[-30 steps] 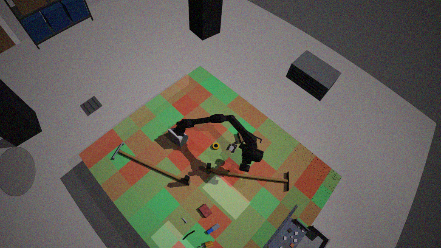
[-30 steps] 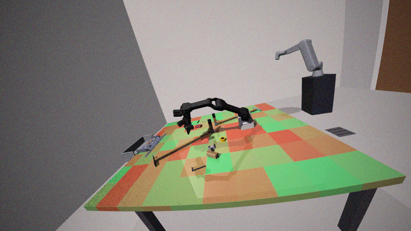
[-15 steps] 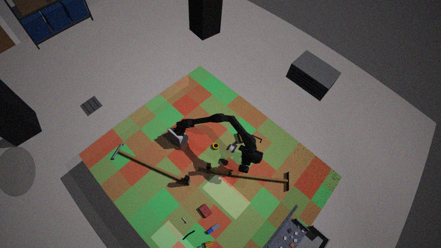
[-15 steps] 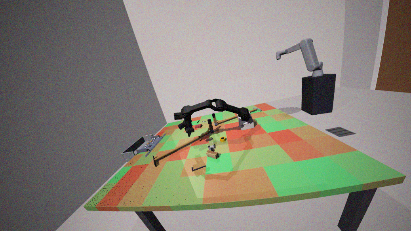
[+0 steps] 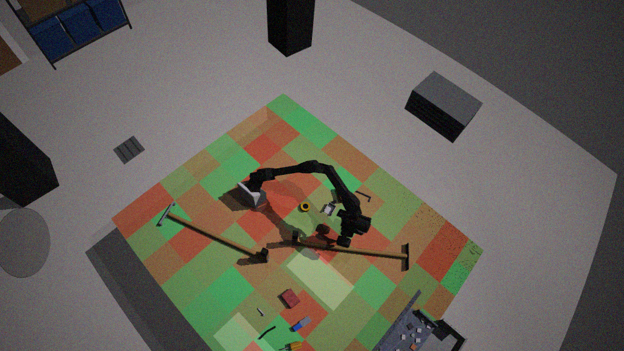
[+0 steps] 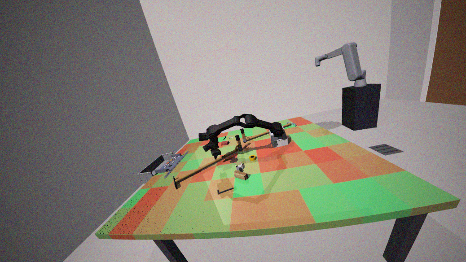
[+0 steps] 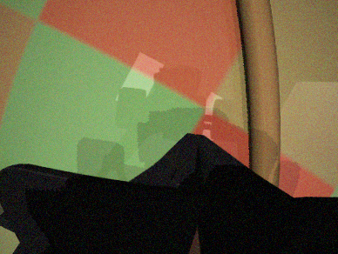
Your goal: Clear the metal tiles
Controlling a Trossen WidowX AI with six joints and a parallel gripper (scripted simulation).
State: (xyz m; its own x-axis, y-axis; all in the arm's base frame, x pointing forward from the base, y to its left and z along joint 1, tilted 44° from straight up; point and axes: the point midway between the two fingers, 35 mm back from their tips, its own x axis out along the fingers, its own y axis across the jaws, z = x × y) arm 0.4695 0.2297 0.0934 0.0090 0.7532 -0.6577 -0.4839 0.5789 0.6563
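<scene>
Now: the long scraper 6 cm ahead of my gripper tip and 3 cm to the right of it. The rest, counted from my gripper tip: wooden block 21 cm behind, 14 cm to the left, 5 cm below; then yellow tape roll 27 cm behind, 6 cm to the right, 6 cm below; then hex key 11 cm behind, 25 cm to the left, 6 cm below.
</scene>
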